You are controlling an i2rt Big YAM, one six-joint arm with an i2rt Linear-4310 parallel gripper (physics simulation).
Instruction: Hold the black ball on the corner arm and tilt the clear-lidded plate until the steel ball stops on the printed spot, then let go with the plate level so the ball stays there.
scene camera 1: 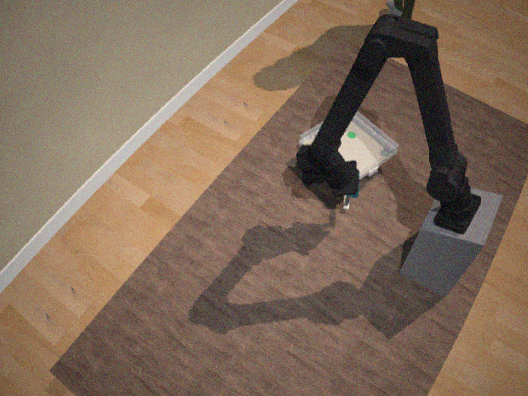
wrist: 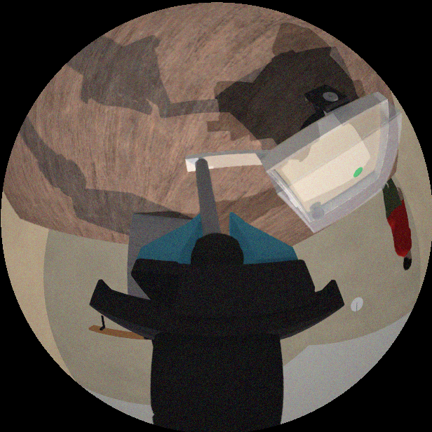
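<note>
The clear-lidded plate (scene camera 1: 371, 159) (wrist: 305, 192) has a cream floor with a green printed spot (scene camera 1: 352, 135) (wrist: 358, 172). The steel ball (wrist: 317, 209) shows as a grey disc near a corner of the plate in the wrist view, apart from the spot; I cannot make it out in the scene view. A white corner arm (scene camera 1: 346, 202) (wrist: 232, 160) sticks out from the plate, and a grey rod (wrist: 206, 195) runs from its end to the black ball (wrist: 217, 251). My gripper (scene camera 1: 353, 194) (wrist: 216, 218) is shut on the black ball between its teal fingers. The plate's exact tilt is unclear.
A dark square piece with a grey disc (wrist: 330, 96) shows beside the plate. The arm's base stands on a grey block (scene camera 1: 440, 260) (wrist: 160, 230) on the brown surface (scene camera 1: 280, 200). A figure in red (wrist: 399, 230) is beyond the plate. A pale wall (scene camera 1: 100, 75) rises at the left.
</note>
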